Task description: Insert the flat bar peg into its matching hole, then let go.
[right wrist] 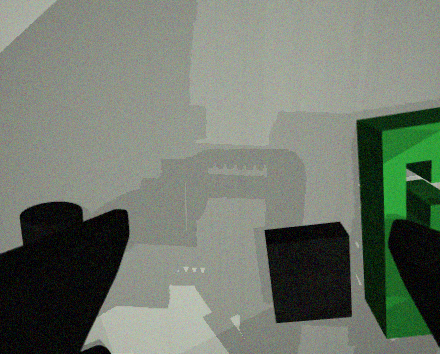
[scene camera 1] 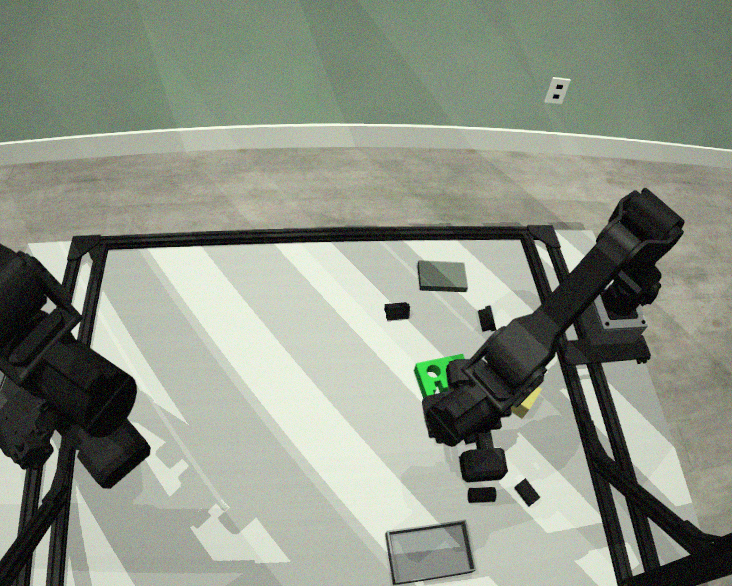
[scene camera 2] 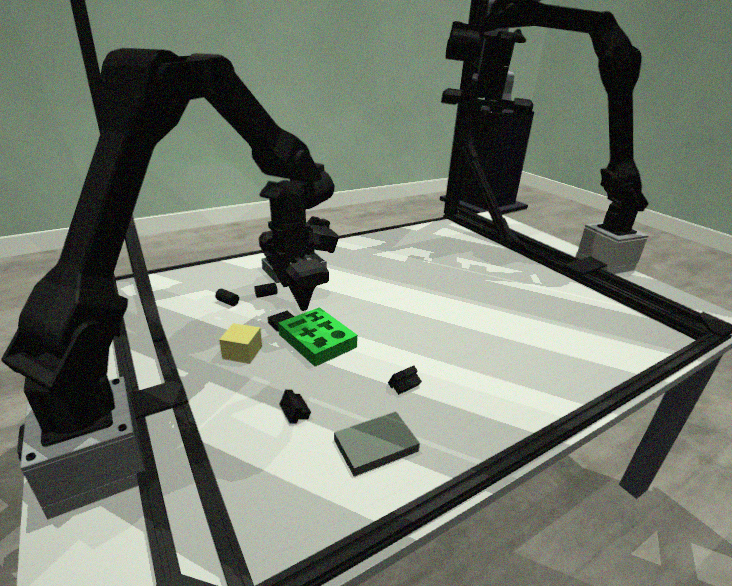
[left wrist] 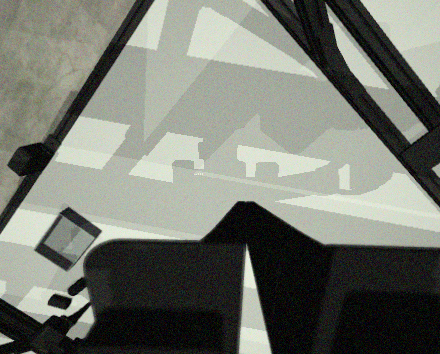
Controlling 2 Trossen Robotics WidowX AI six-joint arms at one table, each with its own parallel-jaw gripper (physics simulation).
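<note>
The green hole board [scene camera 2: 317,337] [scene camera 1: 435,374] [right wrist: 378,225] lies flat on the table, with several shaped holes in its top. A black block-shaped peg [scene camera 2: 279,319] [right wrist: 308,272] lies on the table just beside the board's edge, a narrow gap apart. My right gripper [scene camera 2: 302,293] [right wrist: 258,227] is open and empty. It points down, low over the peg and the board's corner, and its arm hides the peg in scene camera 1. My left gripper [left wrist: 244,209] is shut and empty, far away at the other side of the table.
A yellow cube [scene camera 2: 241,342] [scene camera 1: 528,402] sits close to the peg. Other black pegs [scene camera 2: 227,297] [scene camera 2: 266,288] [scene camera 2: 294,405] [scene camera 2: 404,379] lie scattered around. A grey slab [scene camera 2: 377,442] [scene camera 1: 442,276] and a framed tray [scene camera 1: 429,551] [left wrist: 69,239] lie farther off. Black frame rails [scene camera 1: 306,235] border the table.
</note>
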